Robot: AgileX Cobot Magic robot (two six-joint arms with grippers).
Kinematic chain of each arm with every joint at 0, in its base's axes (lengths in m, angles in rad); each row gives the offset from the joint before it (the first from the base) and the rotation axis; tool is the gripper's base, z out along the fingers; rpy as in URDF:
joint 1: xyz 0 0 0.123 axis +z
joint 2: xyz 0 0 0 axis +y
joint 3: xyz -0.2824 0 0.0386 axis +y
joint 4: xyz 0.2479 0 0.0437 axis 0.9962 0 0.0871
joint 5: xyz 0 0 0 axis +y
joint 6: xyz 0.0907 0 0.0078 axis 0.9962 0 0.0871
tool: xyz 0 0 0 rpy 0 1.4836 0
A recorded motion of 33 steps. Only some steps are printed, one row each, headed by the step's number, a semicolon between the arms.
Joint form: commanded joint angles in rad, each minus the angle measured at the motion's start. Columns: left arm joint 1, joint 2, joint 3, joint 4, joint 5, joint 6; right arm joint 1, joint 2, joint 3, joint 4, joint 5, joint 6.
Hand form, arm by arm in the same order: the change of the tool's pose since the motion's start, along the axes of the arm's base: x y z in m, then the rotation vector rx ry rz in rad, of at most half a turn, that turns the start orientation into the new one. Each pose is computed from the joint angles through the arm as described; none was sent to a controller.
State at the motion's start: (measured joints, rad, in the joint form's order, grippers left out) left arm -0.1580 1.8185 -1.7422 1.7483 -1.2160 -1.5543; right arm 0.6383 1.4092 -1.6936 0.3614 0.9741 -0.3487
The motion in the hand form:
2: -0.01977 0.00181 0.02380 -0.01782 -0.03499 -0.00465; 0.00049 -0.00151 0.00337 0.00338 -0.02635 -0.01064
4: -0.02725 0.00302 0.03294 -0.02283 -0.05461 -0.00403; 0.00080 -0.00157 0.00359 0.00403 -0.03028 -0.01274
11: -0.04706 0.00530 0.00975 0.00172 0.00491 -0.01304; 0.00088 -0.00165 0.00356 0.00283 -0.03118 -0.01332
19: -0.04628 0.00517 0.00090 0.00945 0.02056 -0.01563; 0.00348 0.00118 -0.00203 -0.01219 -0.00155 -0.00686
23: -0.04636 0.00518 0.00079 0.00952 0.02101 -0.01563; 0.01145 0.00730 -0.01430 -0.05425 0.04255 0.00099
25: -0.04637 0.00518 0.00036 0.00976 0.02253 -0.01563; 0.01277 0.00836 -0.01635 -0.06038 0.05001 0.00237
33: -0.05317 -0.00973 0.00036 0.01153 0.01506 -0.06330; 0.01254 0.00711 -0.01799 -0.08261 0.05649 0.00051
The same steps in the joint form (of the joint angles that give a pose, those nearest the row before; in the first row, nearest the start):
2: -0.0030 -0.0672 0.0070 -0.0039 -0.0051 -0.0237; -0.0005 -0.0030 -0.0060 -0.0154 -0.0149 -0.0007
4: -0.0030 -0.0922 0.0071 -0.0039 -0.0051 -0.0289; -0.0005 -0.0030 -0.0060 -0.0179 -0.0187 -0.0007
11: -0.0057 -0.1709 0.1881 -0.0039 -0.0051 0.0140; -0.0005 -0.0030 -0.0060 -0.0195 -0.0187 -0.0006
19: -0.0057 -0.1682 0.2161 -0.0039 -0.0051 0.0292; -0.0005 0.0103 -0.0042 -0.0136 -0.0008 0.0023
23: -0.0057 -0.1685 0.2169 -0.0039 -0.0051 0.0292; -0.0005 0.0442 -0.0042 -0.0179 0.0275 0.0023
25: -0.0057 -0.1685 0.2184 -0.0039 -0.0051 0.0292; -0.0005 0.0500 -0.0042 -0.0179 0.0316 0.0023
33: -0.0521 -0.1685 0.2184 -0.0039 -0.0051 0.0367; -0.0006 0.0501 -0.0042 -0.0336 0.0500 0.0060

